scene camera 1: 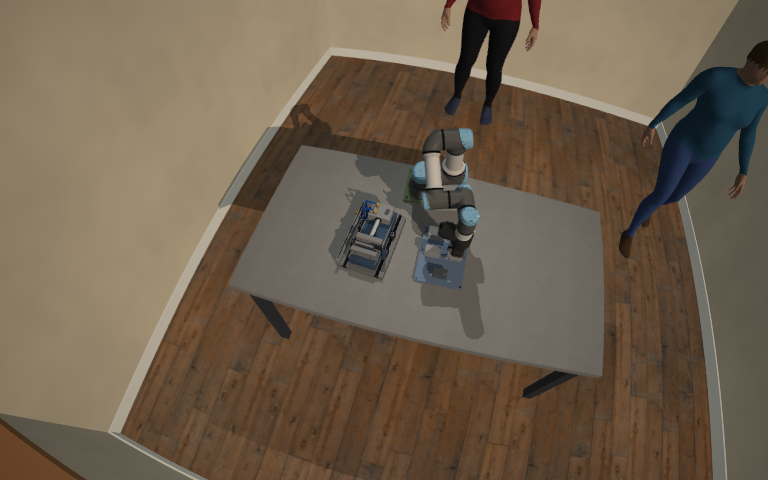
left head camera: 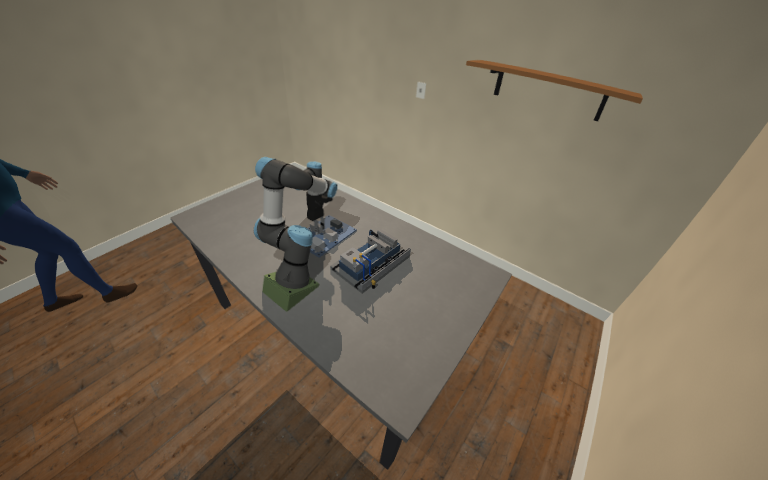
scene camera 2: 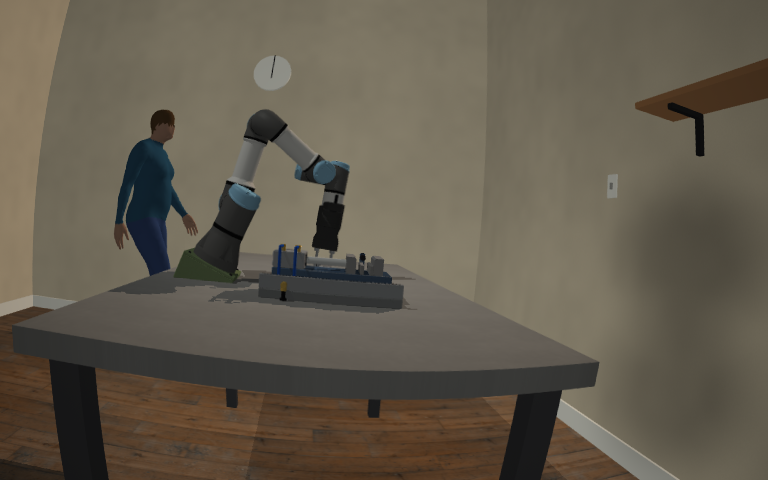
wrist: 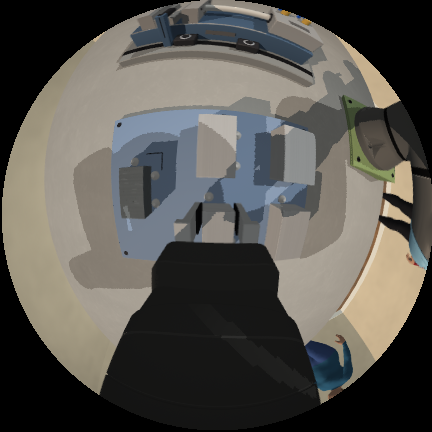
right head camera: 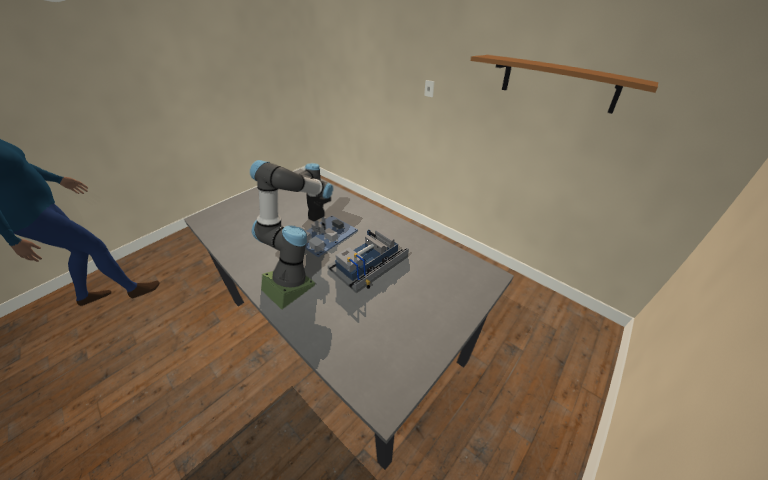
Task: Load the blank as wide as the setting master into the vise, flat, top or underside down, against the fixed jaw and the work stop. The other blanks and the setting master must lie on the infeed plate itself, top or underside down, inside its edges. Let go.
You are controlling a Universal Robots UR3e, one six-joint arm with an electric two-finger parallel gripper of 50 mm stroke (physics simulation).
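Frame: origin at the arm's base, x back, y right, z up, level; metres.
Where they show: gripper, fingertip midpoint: (scene camera 1: 449,254) (left head camera: 319,230) (wrist: 217,212) (right head camera: 320,230); arm's base at its link origin: (scene camera 1: 423,186) (left head camera: 292,279) (scene camera 2: 214,261) (wrist: 375,138) (right head camera: 288,278).
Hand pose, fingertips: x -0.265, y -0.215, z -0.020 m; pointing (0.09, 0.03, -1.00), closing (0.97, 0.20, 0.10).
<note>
Each offset is from my fingertips to the top centre of the thing. "spot": to the spot under its first point.
My gripper (wrist: 217,212) (scene camera 2: 324,254) points down over the infeed plate {dx -0.011, dy +0.022, dz -0.013 m} (wrist: 187,145) (scene camera 1: 421,272), shut on a pale grey blank {dx +0.003, dy -0.023, dz +0.024 m} (wrist: 218,228). Whether this blank touches the plate is unclear; my gripper body hides its near end. On the plate in the wrist view, one pale blank {dx -0.018, dy +0.066, dz +0.023 m} (wrist: 216,145) lies beyond the fingers, another block {dx +0.068, dy +0.083, dz +0.023 m} (wrist: 300,155) at the upper right and another {dx +0.086, dy -0.005, dz +0.023 m} (wrist: 287,232) right of the fingers. A darker grey block {dx -0.094, dy +0.005, dz +0.012 m} (wrist: 134,192), possibly the setting master, lies at the left. The vise {dx -0.060, dy +0.309, dz +0.078 m} (wrist: 225,33) (scene camera 2: 339,275) has an open space between its jaws.
The vise stands on a grey base {spot: dx -0.078, dy +0.403, dz +0.006 m} (scene camera 2: 334,291) beside the plate. Blue hoses {spot: dx +0.013, dy +0.383, dz +0.059 m} (scene camera 2: 294,260) rise at one end of it. Small round pegs {spot: dx -0.074, dy +0.025, dz -0.007 m} (wrist: 155,175) stand on the plate between the blocks. The green arm mount (wrist: 356,150) is to the right in the wrist view. A person (scene camera 2: 151,192) stands beyond the table.
</note>
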